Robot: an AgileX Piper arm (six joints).
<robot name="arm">
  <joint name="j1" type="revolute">
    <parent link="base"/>
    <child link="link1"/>
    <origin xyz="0 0 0.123" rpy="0 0 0"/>
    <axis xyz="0 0 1"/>
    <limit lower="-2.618" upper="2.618"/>
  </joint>
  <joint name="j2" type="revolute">
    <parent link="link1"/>
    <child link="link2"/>
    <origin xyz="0 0 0" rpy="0 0 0"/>
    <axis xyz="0 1 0"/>
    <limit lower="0" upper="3.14"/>
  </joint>
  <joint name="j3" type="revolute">
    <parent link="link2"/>
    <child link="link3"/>
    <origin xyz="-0.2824 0 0.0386" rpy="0 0 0"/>
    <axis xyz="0 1 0"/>
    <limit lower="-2.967" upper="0"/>
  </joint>
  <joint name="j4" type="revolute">
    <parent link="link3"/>
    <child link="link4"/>
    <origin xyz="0.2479 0 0.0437" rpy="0 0 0"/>
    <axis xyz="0.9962 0 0.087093"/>
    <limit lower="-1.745" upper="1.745"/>
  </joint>
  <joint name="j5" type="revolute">
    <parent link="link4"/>
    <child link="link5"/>
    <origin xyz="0 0 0" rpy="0 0 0"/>
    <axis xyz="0 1 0"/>
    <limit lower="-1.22" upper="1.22"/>
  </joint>
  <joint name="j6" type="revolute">
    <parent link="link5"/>
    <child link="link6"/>
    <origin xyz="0.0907 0 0.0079" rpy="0 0 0"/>
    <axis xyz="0.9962 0 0.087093"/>
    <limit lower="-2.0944" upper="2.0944"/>
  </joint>
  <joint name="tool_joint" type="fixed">
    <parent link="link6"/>
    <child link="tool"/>
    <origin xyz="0 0 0" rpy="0 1.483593 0"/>
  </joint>
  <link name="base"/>
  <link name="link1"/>
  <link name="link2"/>
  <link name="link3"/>
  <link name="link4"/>
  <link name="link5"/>
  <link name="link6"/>
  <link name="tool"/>
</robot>
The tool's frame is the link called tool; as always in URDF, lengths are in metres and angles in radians.
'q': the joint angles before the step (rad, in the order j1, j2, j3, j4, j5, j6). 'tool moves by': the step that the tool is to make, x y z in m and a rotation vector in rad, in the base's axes. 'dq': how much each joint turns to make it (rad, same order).
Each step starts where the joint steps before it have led.
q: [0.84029, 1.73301, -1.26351, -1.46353, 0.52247, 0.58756]
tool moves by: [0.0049, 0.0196, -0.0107, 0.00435, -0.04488, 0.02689]
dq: [0.02486, 0.06806, -0.03403, -0.14497, 0.00784, 0.13371]
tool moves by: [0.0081, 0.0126, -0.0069, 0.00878, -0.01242, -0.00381]
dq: [0.00675, 0.05784, -0.05027, -0.03557, 0.01241, 0.04234]
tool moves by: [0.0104, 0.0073, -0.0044, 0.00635, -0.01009, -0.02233]
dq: [-0.00422, 0.04971, -0.05288, -0.00689, 0.01858, 0.01293]
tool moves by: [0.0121, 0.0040, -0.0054, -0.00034, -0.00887, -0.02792]
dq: [-0.01174, 0.04791, -0.04952, -0.00358, 0.01787, 0.00455]
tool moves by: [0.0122, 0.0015, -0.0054, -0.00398, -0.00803, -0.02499]
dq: [-0.01596, 0.04225, -0.04317, -0.00482, 0.01185, 0.00071]
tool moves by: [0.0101, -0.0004, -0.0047, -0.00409, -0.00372, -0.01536]
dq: [-0.01649, 0.03080, -0.03022, -0.00542, 0.00120, -0.00009]
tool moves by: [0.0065, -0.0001, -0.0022, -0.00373, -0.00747, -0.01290]
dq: [-0.00923, 0.02039, -0.02260, -0.00512, 0.00659, -0.00085]
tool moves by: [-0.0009, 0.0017, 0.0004, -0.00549, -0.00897, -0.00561]
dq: [0.00615, 0.00331, -0.00442, -0.00397, 0.01494, -0.00085]
